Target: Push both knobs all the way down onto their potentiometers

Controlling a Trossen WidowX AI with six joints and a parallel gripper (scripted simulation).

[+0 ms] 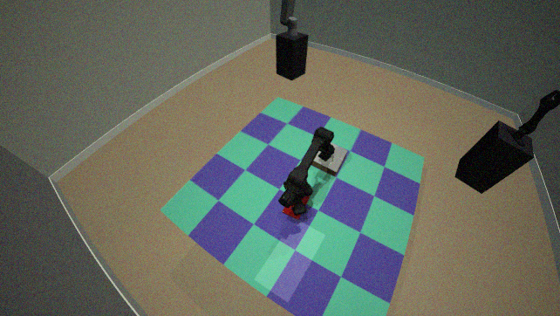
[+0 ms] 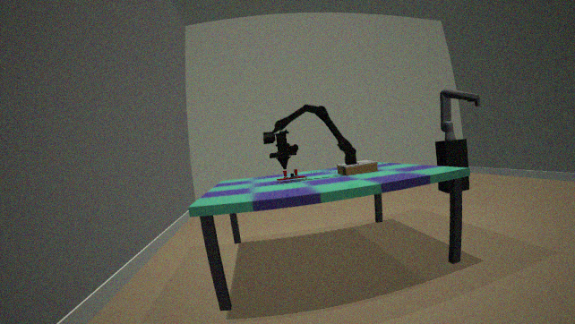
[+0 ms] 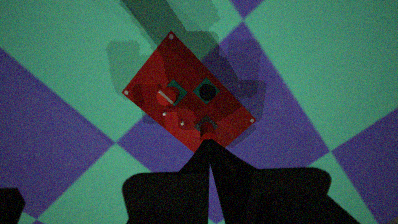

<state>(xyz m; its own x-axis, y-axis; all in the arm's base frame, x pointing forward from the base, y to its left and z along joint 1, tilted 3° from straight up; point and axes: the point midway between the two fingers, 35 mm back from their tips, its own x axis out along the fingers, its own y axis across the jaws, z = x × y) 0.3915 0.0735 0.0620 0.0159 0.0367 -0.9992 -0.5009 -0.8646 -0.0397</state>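
Now: gripper tip 20 mm above the red knob.
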